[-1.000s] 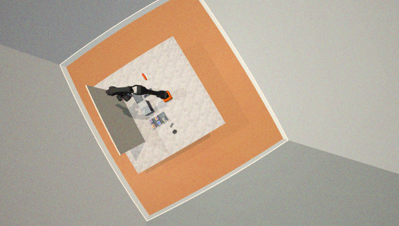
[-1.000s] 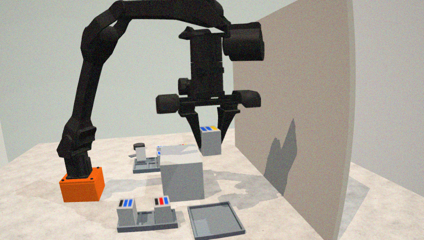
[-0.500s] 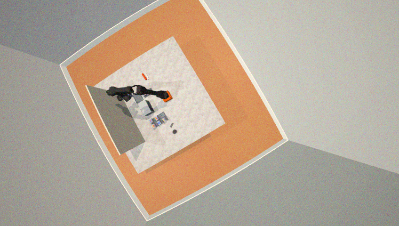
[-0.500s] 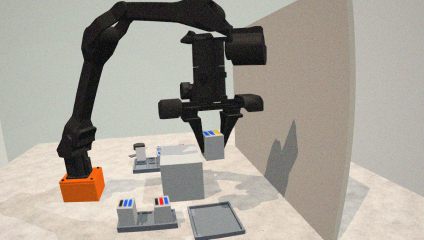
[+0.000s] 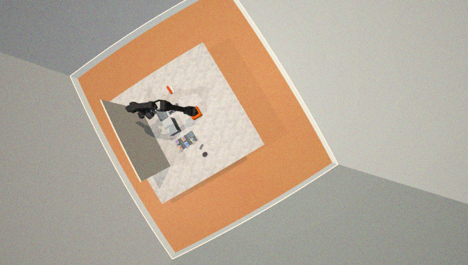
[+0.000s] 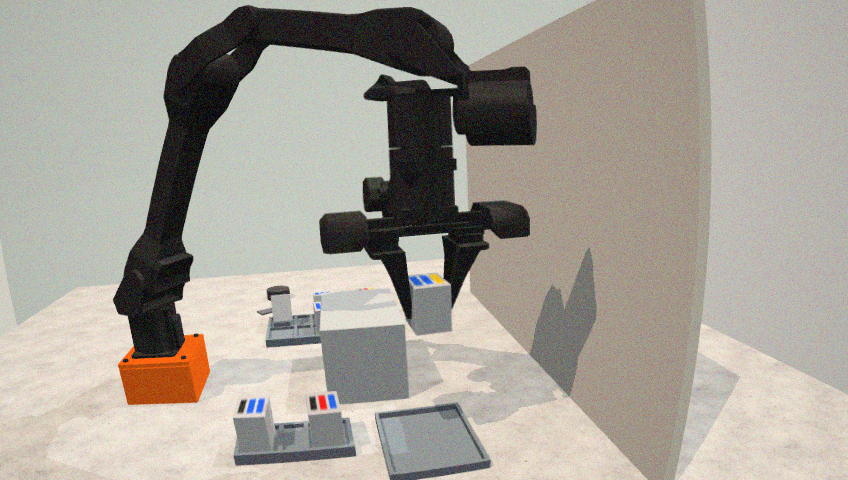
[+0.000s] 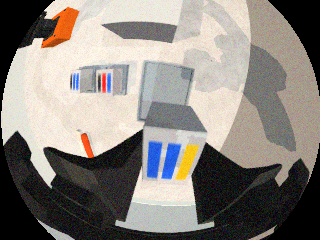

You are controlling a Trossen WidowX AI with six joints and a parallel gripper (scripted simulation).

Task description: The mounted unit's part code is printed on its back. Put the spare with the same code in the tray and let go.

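The grey tray is 140 mm below my gripper tip. From my gripper tip the other things lie so: tall beige panel (190 mm ahead, 190 mm to the left, 80 mm above); mounted unit (50 mm behind, 200 mm to the left, 90 mm below); rack (100 mm behind, 390 mm to the left, 140 mm below).
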